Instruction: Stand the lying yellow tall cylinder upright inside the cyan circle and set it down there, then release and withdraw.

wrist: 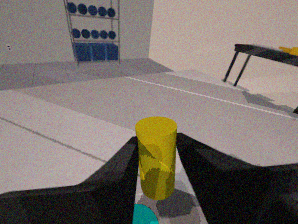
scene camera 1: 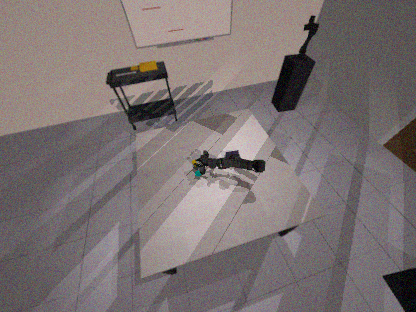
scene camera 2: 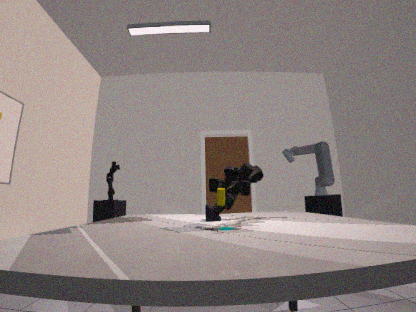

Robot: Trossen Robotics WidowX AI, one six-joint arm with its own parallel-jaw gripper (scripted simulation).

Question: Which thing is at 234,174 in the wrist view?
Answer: My gripper.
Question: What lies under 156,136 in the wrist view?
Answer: A yellow tall cylinder.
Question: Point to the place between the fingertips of my gripper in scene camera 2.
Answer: At 221,191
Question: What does my gripper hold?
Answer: A yellow tall cylinder.
